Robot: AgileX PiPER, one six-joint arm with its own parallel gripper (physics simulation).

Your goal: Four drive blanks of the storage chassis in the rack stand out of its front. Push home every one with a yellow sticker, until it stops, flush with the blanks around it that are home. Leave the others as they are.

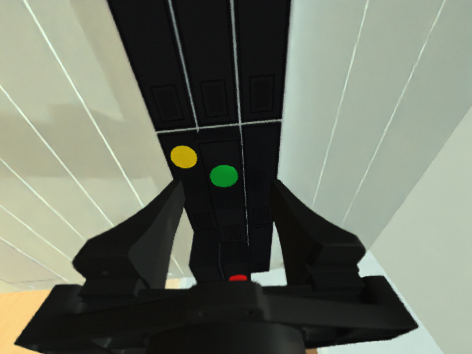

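Note:
The storage chassis shows as a black strip of blanks in three columns. A blank with a yellow sticker [183, 157] is in the left column of the middle row; its top edge meets the pale seam, and it looks about flush. A blank with a green sticker [223, 176] is beside it, in the middle column, and stands out. Lower down, a black blank [204, 252] in the left column stands out; its lower part is hidden by my gripper. A red sticker [238, 277] shows beside it, partly hidden. My gripper [227, 189] is open, with its fingertips apart before the middle row.
Plain black blanks [214, 98] without stickers fill the row above, and another plain blank [261, 165] is right of the green-stickered one. Pale panels with thin white seams [65, 125] [335, 100] flank the strip. A wood-coloured surface [22, 315] shows at the lower left.

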